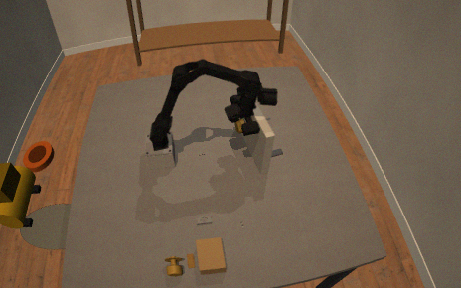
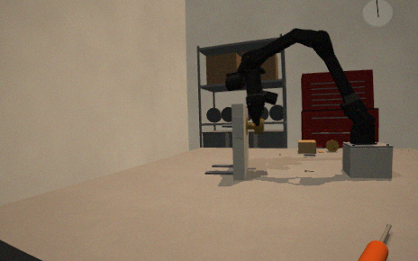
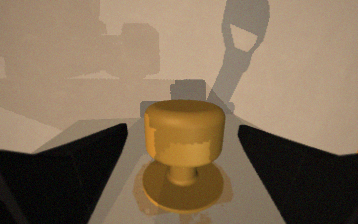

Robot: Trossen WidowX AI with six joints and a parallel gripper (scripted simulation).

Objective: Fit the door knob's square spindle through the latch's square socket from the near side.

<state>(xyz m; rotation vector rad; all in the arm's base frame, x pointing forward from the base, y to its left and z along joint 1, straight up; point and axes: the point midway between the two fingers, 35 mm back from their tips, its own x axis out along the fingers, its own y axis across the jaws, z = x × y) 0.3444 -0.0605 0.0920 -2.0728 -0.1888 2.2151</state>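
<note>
The wood door panel lies 6 cm ahead of my hand, 1 cm to the left of it and 5 cm below it. Round my hand: tan block 26 cm behind, 46 cm to the right, 16 cm below; then orange-handled tool 16 cm behind, 55 cm to the left, 18 cm below.
</note>
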